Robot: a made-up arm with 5 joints. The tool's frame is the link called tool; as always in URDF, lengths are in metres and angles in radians. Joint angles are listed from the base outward. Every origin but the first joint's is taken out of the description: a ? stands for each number. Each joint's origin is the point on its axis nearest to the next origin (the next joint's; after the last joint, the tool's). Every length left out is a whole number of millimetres.
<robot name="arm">
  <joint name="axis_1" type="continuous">
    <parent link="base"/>
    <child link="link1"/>
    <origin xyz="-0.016 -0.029 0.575"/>
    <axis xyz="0 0 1"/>
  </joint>
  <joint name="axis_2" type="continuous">
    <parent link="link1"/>
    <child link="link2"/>
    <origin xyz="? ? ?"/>
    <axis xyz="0 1 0"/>
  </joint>
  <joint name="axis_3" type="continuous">
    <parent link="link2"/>
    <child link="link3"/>
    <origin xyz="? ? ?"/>
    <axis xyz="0 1 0"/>
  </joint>
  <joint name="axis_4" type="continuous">
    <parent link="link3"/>
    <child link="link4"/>
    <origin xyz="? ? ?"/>
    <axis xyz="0 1 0"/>
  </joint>
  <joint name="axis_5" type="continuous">
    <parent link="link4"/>
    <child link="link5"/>
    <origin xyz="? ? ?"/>
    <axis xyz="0 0 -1"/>
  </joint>
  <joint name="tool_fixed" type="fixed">
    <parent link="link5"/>
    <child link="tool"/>
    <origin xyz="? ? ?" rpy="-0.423 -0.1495 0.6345"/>
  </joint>
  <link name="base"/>
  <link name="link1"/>
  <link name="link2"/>
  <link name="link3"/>
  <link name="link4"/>
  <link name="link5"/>
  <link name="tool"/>
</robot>
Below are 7 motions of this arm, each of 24 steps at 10 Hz.
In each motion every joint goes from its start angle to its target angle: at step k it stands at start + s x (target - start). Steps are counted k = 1, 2, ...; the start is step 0. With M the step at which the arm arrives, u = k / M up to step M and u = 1 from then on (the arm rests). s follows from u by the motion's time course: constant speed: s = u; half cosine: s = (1 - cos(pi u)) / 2; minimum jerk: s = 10 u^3 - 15 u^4 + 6 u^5.
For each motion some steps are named. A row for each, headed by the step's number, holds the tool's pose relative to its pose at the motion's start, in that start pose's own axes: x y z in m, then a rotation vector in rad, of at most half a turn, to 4 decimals.
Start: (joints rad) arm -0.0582 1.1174 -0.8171 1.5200 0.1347
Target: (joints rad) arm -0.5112 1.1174 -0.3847 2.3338 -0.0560
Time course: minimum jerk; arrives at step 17
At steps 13, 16, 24:
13: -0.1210 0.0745 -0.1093 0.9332 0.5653 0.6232
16: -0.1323 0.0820 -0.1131 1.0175 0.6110 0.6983
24: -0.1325 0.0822 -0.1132 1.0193 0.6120 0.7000

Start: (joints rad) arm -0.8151 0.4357 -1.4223 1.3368 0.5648
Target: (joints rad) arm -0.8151 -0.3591 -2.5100 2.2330 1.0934
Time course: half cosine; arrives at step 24
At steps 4, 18, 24:
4: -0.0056 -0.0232 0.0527 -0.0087 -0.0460 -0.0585
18: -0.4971 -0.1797 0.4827 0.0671 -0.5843 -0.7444
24: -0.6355 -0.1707 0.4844 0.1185 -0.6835 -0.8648

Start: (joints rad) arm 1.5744 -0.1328 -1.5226 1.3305 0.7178
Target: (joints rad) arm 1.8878 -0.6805 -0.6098 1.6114 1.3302
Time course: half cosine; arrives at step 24
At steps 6, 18, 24:
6: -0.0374 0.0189 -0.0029 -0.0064 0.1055 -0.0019
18: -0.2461 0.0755 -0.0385 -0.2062 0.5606 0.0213
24: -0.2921 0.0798 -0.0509 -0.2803 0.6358 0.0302

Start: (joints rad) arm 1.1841 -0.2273 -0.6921 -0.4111 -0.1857
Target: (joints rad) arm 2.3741 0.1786 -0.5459 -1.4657 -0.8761
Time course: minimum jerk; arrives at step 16
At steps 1, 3, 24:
1: 0.0006 0.0010 0.0003 0.0012 -0.0032 0.0007
3: 0.0135 0.0218 0.0079 0.0264 -0.0710 0.0155
24: 0.1414 0.2565 0.4087 0.1549 -1.4159 -0.0208

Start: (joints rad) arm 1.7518 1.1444 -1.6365 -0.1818 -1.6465
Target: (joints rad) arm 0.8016 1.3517 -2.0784 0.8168 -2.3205
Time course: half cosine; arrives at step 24
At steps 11, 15, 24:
11: -0.1806 0.1685 0.1008 0.3500 -0.0525 -0.1626
15: -0.2460 0.2749 0.2005 0.4766 -0.1361 -0.3131
24: -0.2754 0.3962 0.3467 0.5248 -0.2619 -0.5246

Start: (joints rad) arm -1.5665 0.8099 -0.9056 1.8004 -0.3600
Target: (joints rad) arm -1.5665 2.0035 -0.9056 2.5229 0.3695
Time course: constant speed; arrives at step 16
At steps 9, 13, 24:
9: 0.0367 -0.0244 -0.2221 0.7064 0.8938 -0.1242
13: 0.0307 -0.0033 -0.3114 0.9321 1.3520 -0.0628
24: 0.0193 0.0218 -0.3717 1.0611 1.7030 0.0499

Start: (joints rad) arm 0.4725 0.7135 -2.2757 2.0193 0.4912
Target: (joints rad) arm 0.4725 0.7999 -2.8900 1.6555 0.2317
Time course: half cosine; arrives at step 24
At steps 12, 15, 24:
12: -0.0193 -0.0334 0.0910 -0.0722 -0.4555 -0.0516
15: -0.0353 -0.0444 0.1250 -0.1151 -0.6269 -0.0706
24: -0.0711 -0.0593 0.1765 -0.2024 -0.8981 -0.1024

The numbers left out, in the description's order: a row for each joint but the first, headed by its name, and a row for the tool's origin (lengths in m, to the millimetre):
axis_2: 0.011 0.035 0
axis_3: 0.056 0 0.304
axis_4: 0.085 0 -0.381
axis_5: 0.03 0 -0.072
tool: 0.018 -0.001 0

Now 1 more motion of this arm.
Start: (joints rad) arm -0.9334 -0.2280 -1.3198 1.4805 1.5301
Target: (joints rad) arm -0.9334 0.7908 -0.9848 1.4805 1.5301
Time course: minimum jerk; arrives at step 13
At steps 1, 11, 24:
1: 0.0004 0.0018 -0.0018 -0.0042 0.0029 0.0020
11: -0.1269 0.1581 -0.4979 -1.0152 0.6868 0.4769
24: -0.1354 0.1541 -0.5101 -1.0450 0.7070 0.4909

